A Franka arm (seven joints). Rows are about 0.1 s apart.
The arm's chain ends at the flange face. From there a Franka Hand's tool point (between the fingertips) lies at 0.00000 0.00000 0.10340 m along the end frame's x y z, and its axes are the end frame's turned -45 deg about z.
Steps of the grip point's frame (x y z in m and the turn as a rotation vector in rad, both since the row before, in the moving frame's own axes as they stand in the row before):
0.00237 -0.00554 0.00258 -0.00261 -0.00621 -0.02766
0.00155 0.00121 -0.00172 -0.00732 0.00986 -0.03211
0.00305 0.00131 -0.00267 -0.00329 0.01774 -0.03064
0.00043 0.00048 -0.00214 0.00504 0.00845 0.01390
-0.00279 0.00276 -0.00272 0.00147 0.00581 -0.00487
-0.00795 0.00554 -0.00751 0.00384 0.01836 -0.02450
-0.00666 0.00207 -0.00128 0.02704 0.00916 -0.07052
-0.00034 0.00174 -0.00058 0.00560 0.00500 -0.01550
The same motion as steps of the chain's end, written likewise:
-0.00199 -0.00624 0.00258 -0.00624 -0.00255 -0.02766
0.00070 -0.00003 -0.00171 0.00180 0.01215 -0.03211
0.00156 -0.00015 -0.00265 0.01022 0.01487 -0.03064
0.00039 0.00102 -0.00213 0.00954 0.00241 0.01390
-0.00034 0.00446 -0.00272 0.00515 0.00307 -0.00487
-0.00275 0.01117 -0.00749 0.01570 0.01027 -0.02450
-0.00185 0.00877 -0.00124 0.02560 -0.01264 -0.07052
0.00104 0.00225 -0.00058 0.00750 -0.00042 -0.01550

